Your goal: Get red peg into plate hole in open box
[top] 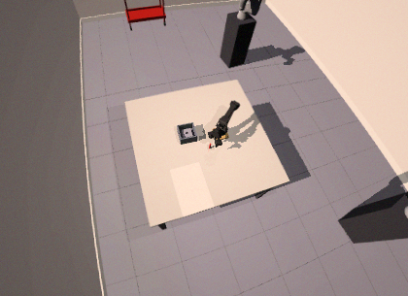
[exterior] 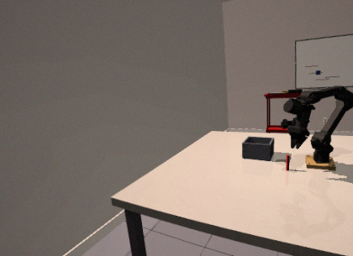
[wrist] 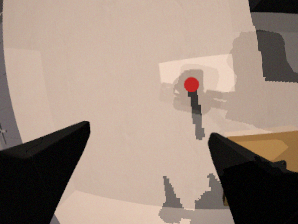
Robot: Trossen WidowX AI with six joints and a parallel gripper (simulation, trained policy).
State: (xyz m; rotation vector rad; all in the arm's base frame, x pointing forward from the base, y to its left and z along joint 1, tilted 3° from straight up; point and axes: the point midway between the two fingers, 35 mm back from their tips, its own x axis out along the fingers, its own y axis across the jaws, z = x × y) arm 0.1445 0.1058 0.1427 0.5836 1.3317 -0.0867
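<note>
The red peg is 2 cm ahead of my gripper tip, 3 cm to the right of it and 9 cm below it. Also, from my gripper tip: grey plate 16 cm ahead, 24 cm to the right, 8 cm below; dark box 16 cm ahead, 24 cm to the right, 10 cm below.
</note>
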